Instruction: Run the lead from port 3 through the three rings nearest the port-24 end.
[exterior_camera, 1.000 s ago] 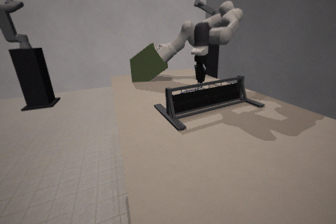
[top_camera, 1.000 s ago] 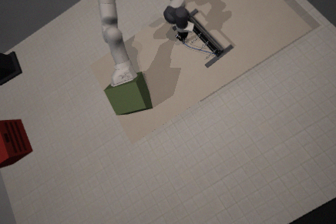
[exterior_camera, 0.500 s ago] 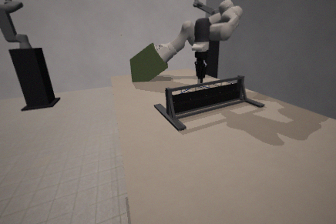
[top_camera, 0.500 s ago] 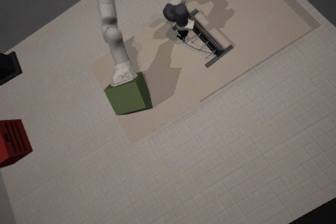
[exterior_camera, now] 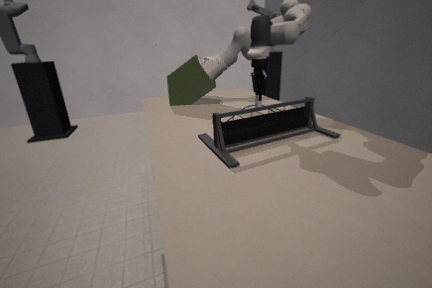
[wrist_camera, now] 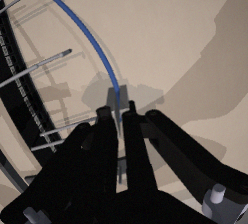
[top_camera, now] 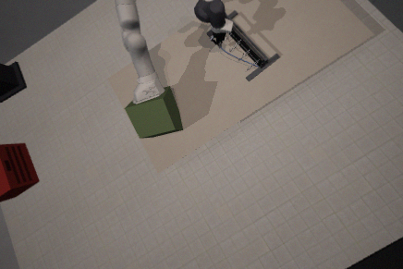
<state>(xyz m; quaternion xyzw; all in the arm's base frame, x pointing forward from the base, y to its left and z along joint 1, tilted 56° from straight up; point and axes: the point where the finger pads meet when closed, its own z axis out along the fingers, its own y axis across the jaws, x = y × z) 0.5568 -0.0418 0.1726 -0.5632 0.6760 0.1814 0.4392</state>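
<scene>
The rack is 17 cm ahead of my hand, 5 cm to the right of it and 5 cm below it.
</scene>
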